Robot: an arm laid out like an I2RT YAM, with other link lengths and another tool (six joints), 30 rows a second.
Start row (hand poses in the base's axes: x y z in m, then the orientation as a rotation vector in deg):
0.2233, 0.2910, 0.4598, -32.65, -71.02, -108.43
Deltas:
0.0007, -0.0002, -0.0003, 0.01, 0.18, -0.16
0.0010, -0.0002, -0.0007, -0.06, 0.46, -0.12
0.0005, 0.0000, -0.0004, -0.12, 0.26, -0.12
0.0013, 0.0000, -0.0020, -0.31, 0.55, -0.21
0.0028, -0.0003, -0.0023, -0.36, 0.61, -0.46
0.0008, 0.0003, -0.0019, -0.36, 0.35, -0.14
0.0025, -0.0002, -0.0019, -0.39, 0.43, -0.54
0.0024, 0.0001, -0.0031, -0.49, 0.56, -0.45
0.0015, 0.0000, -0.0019, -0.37, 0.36, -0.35
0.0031, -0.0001, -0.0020, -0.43, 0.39, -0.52
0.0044, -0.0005, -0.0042, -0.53, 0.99, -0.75
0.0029, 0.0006, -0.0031, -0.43, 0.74, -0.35
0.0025, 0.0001, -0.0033, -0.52, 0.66, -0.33
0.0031, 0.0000, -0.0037, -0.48, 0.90, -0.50
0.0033, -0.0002, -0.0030, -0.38, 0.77, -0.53
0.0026, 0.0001, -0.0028, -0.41, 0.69, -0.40
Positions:
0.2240, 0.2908, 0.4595, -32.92, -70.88, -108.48
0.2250, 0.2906, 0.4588, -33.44, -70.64, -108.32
0.2255, 0.2906, 0.4584, -33.82, -70.59, -108.23
0.2268, 0.2906, 0.4564, -34.62, -70.53, -107.96
0.2296, 0.2903, 0.4541, -35.68, -70.46, -107.84
0.2304, 0.2906, 0.4522, -36.28, -70.59, -107.59
0.2329, 0.2904, 0.4503, -37.25, -70.65, -107.61
0.2353, 0.2905, 0.4472, -38.32, -70.74, -107.43
0.2368, 0.2905, 0.4453, -39.08, -70.84, -107.33
0.2399, 0.2904, 0.4433, -40.03, -70.96, -107.32
0.2443, 0.2899, 0.4391, -41.72, -70.77, -107.10
0.2472, 0.2905, 0.4360, -42.84, -70.69, -106.74
0.2497, 0.2906, 0.4327, -43.92, -70.75, -106.36
0.2528, 0.2906, 0.4290, -45.31, -70.58, -105.99
0.2561, 0.2904, 0.4260, -46.56, -70.38, -105.76
0.2587, 0.2905, 0.4232, -47.66, -70.28, -105.46

